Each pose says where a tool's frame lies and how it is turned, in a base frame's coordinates. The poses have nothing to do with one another.
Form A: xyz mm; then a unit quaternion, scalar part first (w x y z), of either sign.
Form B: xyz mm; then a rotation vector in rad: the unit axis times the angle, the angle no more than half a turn. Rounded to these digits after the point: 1 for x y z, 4 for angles.
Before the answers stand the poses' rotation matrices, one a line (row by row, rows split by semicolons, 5 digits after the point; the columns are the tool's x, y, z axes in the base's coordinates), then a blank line. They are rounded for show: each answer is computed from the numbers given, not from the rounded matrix.
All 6 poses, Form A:
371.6, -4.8, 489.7, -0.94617, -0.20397, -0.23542, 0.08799
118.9, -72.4, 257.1, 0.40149, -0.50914, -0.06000, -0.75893
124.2, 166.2, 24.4, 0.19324, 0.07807, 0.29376, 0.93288
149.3, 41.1, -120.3, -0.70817, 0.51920, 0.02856, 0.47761
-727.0, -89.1, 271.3, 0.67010, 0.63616, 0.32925, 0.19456
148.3, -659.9, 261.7, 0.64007, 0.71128, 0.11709, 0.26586
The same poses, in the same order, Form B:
0.87367 0.26254 0.40960; -0.07047 0.90131 -0.42741; -0.48139 0.34455 0.80595
-0.15916 0.67051 0.72463; -0.54831 -0.67041 0.49990; 0.82099 -0.31776 0.47435
-0.91313 -0.31467 0.25919; 0.40641 -0.75273 0.51791; 0.03213 0.57826 0.81522
0.54215 0.70611 0.45550; -0.64680 0.00464 0.76264; 0.53640 -0.70808 0.45923
0.70748 0.15816 0.68881; 0.67967 0.11489 -0.72447; -0.19372 0.98071 -0.02622
0.83122 -0.17377 0.52809; 0.50691 -0.15320 -0.84828; 0.22831 0.97280 -0.03926

371.6, -4.8, 489.7, 0.4154, 0.4795, -0.1792
118.9, -72.4, 257.1, -1.2871, -0.1517, -1.9186
124.2, 166.2, 24.4, 0.2190, 0.8242, 2.6172
149.3, 41.1, -120.3, -1.1529, -0.0634, -1.0605
-727.0, -89.1, 271.3, 1.4338, 0.7421, 0.4385
148.3, -659.9, 261.7, 1.6223, 0.2671, 0.6064

